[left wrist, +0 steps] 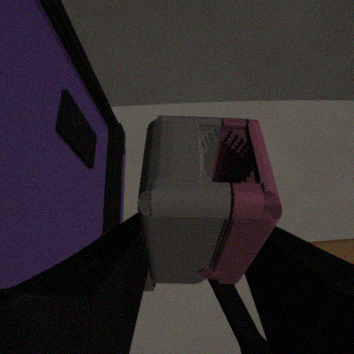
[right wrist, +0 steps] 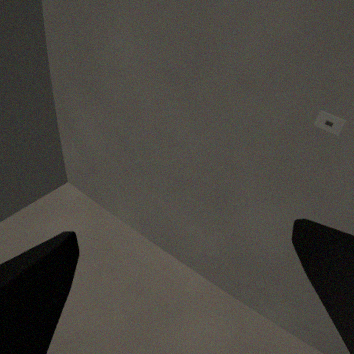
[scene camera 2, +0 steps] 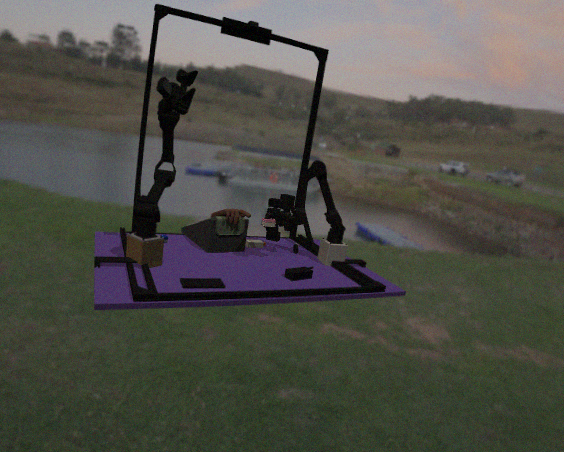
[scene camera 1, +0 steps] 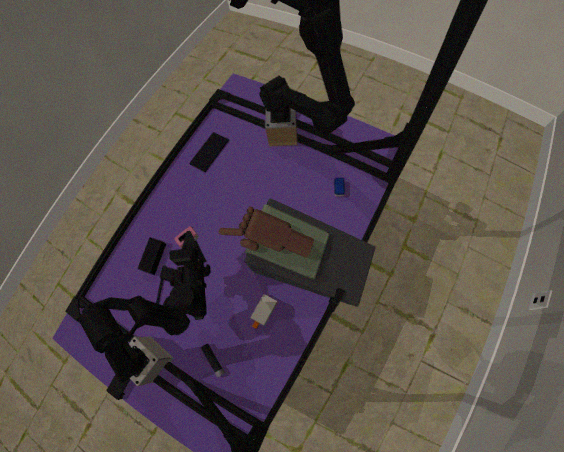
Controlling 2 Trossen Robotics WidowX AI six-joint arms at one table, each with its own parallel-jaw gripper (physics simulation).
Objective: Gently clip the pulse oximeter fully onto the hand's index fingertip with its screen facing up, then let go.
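Seen in the pictures: left gripper, fingertip midpoint: (left wrist: 194, 223) (scene camera 2: 265, 222) (scene camera 1: 190, 233); right gripper, fingertip midpoint: (right wrist: 186, 236) (scene camera 2: 195, 79); left arm's base at its link origin: (scene camera 2: 334, 241) (scene camera 1: 135, 361); right arm's base at its link origin: (scene camera 2: 145, 235) (scene camera 1: 280, 114).
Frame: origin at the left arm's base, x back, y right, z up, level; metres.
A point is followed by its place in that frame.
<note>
The grey-and-pink pulse oximeter (scene camera 1: 184, 232) {x -0.373, y -0.075, z 0.098 m} (scene camera 2: 269, 221) {x -0.368, y -0.083, z 0.091 m} (left wrist: 195, 200) {x -0.336, y -0.061, z 0.080 m} is held in the air by my left gripper (scene camera 1: 186, 237) {x -0.381, y -0.069, z 0.081 m} (left wrist: 194, 223) {x -0.381, y -0.069, z 0.081 m}, which is shut on it. In the left wrist view its finger opening faces away from the fingers, grey shell at left and pink shell at right; its screen cannot be made out. The brown hand (scene camera 1: 270, 230) {x -0.511, y 0.103, z 0.083 m} (scene camera 2: 232, 214) {x -0.505, y 0.023, z 0.083 m} lies on a padded support. Its extended index finger (scene camera 1: 230, 231) points left in scene camera 1, apart from the oximeter. My right gripper (scene camera 2: 194, 84) {x -0.745, y -0.139, z 0.599 m} (right wrist: 186, 236) {x -0.745, y -0.139, z 0.599 m} is open and empty, raised high.
The grey wedge support (scene camera 1: 350, 260) {x -0.598, y 0.309, z -0.055 m} (scene camera 2: 202, 235) {x -0.611, y 0.105, z -0.045 m} bears the hand. A white box (scene camera 1: 264, 310) {x -0.338, y 0.190, z -0.077 m}, a dark cylinder (scene camera 1: 211, 358) {x -0.131, y 0.150, z -0.080 m}, a blue object (scene camera 1: 339, 186) {x -0.785, y 0.150, z -0.072 m}, a black block (scene camera 1: 152, 255) {x -0.254, y -0.202, z -0.071 m} (scene camera 2: 299, 273) {x -0.260, y -0.242, z -0.075 m} and a flat black pad (scene camera 1: 209, 151) {x -0.656, y -0.309, z -0.097 m} (scene camera 2: 202, 283) {x -0.658, y -0.323, z -0.097 m} lie on the purple table.
</note>
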